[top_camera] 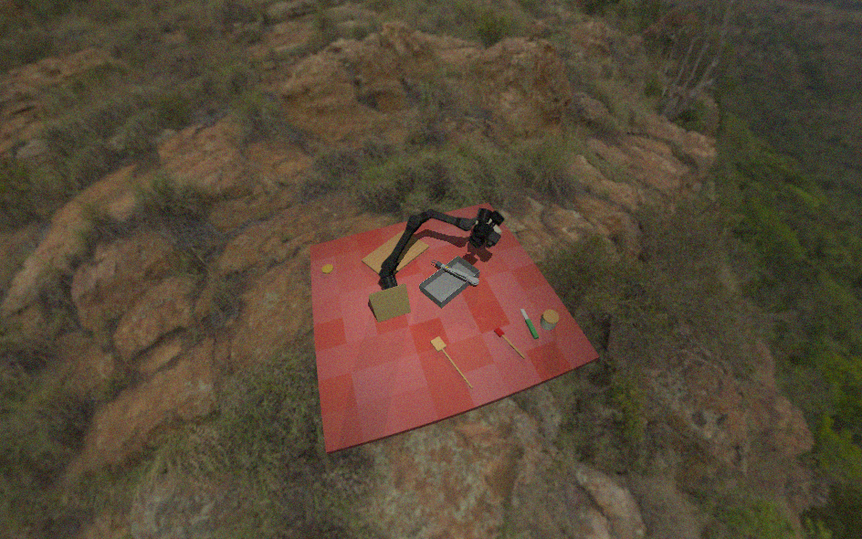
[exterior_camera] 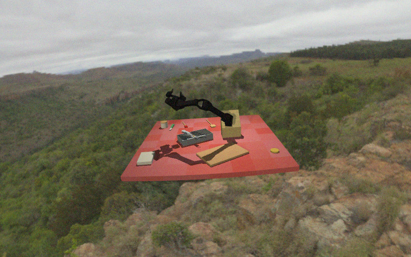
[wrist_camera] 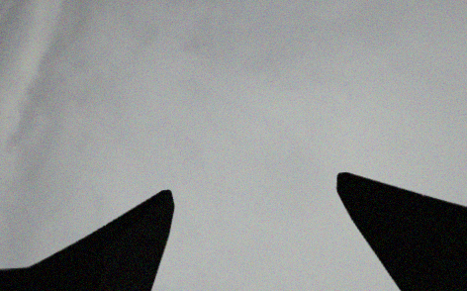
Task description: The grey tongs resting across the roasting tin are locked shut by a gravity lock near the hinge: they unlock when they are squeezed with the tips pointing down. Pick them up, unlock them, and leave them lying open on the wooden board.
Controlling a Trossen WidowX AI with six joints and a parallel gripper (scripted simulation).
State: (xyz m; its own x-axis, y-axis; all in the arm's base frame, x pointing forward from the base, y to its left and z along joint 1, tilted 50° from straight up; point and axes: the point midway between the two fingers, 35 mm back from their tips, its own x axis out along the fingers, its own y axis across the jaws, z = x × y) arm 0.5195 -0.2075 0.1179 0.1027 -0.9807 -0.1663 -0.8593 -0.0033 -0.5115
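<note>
Now: gripper tip 16 cm past the yellow lock piece, 19 cm to the right of it and 40 cm above it. From my gripper tip the other things lie so: roasting tin 16 cm behind, 13 cm to the left, 44 cm below; then pot 25 cm ahead, 26 cm to the right, 43 cm below; then red-tipped stick 1 cm ahead, 29 cm to the right, 46 cm below.
</note>
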